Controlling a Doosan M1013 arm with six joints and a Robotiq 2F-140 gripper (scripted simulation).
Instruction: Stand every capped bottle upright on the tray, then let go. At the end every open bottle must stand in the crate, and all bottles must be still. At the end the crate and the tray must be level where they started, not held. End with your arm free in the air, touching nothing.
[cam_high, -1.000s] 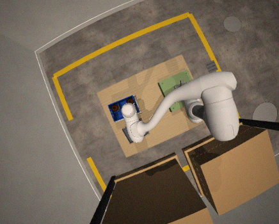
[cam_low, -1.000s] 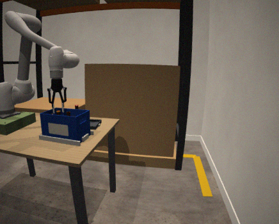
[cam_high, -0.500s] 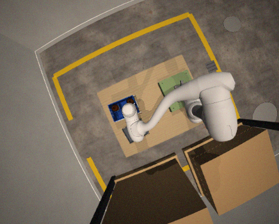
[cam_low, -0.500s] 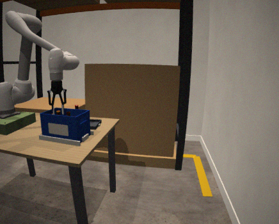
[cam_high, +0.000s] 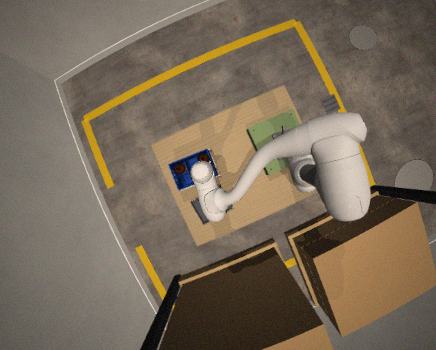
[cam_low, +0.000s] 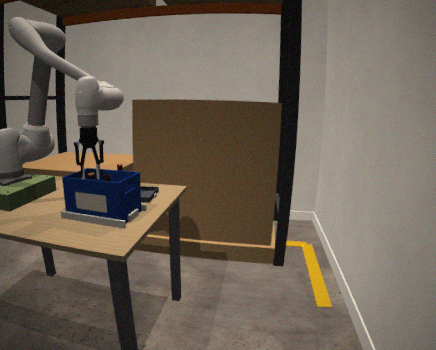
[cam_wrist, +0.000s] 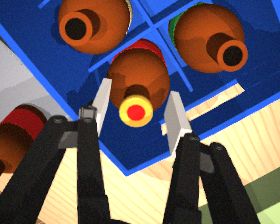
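The brown capped bottle lies 80 mm below my hand. From my hand the other things lie so: grey tray: 40 mm ahead, 240 mm to the left, 150 mm below; then blue crate: 90 mm ahead, 30 mm to the right, 80 mm below; then uncapped bottle: 190 mm ahead, 60 mm to the right, 80 mm below.
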